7 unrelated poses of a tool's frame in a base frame.
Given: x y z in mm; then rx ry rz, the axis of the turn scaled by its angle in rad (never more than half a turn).
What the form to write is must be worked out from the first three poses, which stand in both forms.
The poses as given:
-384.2 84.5 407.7 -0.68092 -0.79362 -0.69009
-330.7 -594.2 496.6 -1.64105 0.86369 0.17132
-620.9 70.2 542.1 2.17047 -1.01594 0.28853
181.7 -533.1 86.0 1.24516 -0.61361 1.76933
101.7 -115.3 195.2 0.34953 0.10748 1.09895
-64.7 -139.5 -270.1 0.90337 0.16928 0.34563
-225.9 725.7 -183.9 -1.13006 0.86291 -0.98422
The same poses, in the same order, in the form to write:
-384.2 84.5 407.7 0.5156 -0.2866 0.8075 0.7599 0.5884 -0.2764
-330.7 -594.2 496.6 0.7122 -0.4380 -0.5486 -0.6142 -0.0105 -0.7891
-620.9 70.2 542.1 0.6656 -0.5815 0.4677 -0.7406 -0.4372 0.5103
181.7 -533.1 86.0 -0.1284 0.3669 0.9214 -0.8585 -0.5062 0.0819
101.7 -115.3 195.2 0.4555 0.8860 0.0865 -0.8524 0.4062 0.3292
-64.7 -139.5 -270.1 0.9317 0.3632 0.0006 -0.2222 0.5686 0.7920
-225.9 725.7 -183.9 0.3366 -0.9396 -0.0621 0.1845 0.1305 -0.9741

